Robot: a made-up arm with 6 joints.
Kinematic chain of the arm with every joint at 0, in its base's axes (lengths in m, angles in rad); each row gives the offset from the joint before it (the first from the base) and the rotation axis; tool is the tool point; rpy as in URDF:
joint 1: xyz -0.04 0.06 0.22 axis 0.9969 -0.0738 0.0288
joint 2: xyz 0 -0.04 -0.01 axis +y
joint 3: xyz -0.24 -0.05 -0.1 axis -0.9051 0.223 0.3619
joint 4: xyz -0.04 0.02 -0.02 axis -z
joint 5: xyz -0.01 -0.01 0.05 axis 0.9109 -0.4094 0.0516
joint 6: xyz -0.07 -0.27 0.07 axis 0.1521 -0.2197 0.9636
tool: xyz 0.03 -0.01 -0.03 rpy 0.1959 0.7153 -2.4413
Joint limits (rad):
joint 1: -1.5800..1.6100
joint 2: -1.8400..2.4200
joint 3: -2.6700..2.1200
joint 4: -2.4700..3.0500
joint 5: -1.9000..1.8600
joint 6: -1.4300..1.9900
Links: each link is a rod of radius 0.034 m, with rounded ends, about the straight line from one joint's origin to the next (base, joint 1, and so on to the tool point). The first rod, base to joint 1, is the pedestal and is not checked.
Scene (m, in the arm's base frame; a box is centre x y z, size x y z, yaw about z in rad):
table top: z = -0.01
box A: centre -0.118 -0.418 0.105 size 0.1 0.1 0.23 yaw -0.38
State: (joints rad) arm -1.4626 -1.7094 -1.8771 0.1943 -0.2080 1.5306
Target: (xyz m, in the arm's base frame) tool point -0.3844 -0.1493 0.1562
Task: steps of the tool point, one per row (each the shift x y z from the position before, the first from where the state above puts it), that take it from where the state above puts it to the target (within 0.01 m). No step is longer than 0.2 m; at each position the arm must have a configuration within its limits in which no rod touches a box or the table.
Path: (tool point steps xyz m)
1: -0.1257 -0.0699 0.0351
2: -0.1418 -0.0292 0.0418
3: -0.1450 0.0156 0.0451
4: -0.1347 0.0597 0.0445
5: -0.1118 0.0989 0.0396
6: 0.0479 -0.0715 -0.1337
7: 0.0396 0.0133 -0.1121
8: -0.0248 0.0699 -0.0396
9: -0.0229 0.0793 -0.0055
10: -0.0147 0.0754 0.0265

